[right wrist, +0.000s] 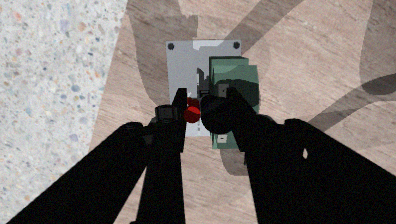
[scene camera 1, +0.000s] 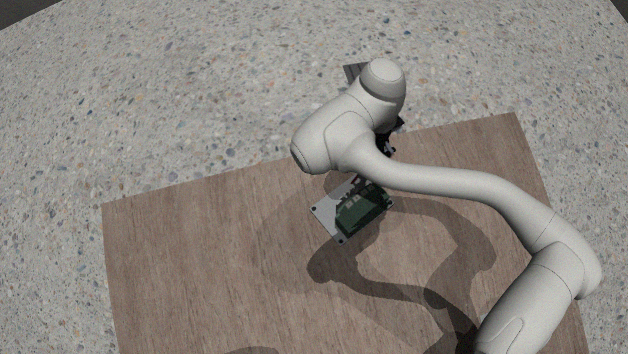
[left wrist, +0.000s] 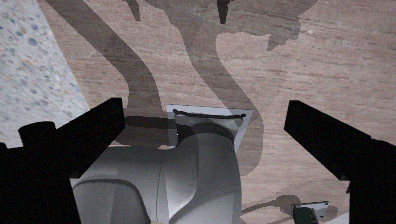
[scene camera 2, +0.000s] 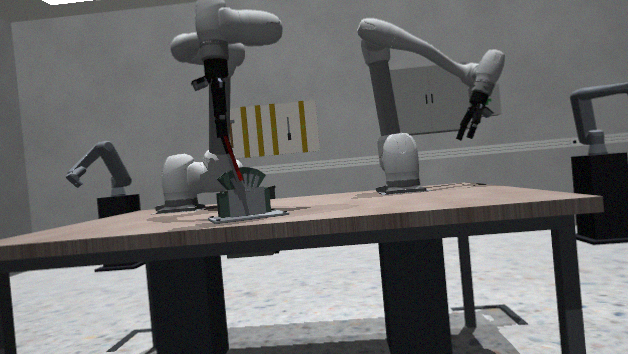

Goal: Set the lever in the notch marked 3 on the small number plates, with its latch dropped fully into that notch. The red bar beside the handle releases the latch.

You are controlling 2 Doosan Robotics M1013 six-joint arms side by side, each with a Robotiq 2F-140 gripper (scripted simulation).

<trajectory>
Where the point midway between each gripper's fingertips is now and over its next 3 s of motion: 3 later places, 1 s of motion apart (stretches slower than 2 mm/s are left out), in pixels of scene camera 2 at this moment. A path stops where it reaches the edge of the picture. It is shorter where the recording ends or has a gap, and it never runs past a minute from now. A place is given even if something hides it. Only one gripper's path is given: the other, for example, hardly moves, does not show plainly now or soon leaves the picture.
The right gripper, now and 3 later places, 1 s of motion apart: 222,136; 231,134; 231,132; 229,114
</trajectory>
